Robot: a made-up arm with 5 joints.
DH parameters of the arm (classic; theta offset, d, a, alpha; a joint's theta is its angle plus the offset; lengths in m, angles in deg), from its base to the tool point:
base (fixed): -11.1 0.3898 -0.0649 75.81
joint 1: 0 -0.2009 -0.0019 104.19
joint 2: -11.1 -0.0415 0.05 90
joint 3: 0 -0.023 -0.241 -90
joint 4: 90 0.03 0.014 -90
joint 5: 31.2 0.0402 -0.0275 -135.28
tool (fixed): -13.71 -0.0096 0 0
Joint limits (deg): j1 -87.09..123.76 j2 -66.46..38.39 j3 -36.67..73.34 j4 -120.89..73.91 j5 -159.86..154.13
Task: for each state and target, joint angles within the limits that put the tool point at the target. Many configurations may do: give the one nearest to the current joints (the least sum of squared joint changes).
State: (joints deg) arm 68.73 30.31 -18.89 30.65 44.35
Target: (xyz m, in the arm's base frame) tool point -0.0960 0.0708 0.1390
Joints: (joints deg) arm 80.11 -3.69 7.95 21.10 56.28
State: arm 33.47 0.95 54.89 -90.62 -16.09
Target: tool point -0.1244 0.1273 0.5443
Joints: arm -6.36 -4.00 54.03 -120.89 -4.76
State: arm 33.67 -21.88 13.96 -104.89 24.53
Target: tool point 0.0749 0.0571 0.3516
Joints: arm 66.16 -66.44 -20.65 -105.70 26.89
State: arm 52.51 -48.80 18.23 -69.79 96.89
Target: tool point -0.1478 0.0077 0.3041
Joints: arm 63.50 -25.87 20.35 -44.62 89.83
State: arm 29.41 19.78 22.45 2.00 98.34
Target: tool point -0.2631 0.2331 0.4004
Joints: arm 2.91 26.82 16.03 -24.24 100.73
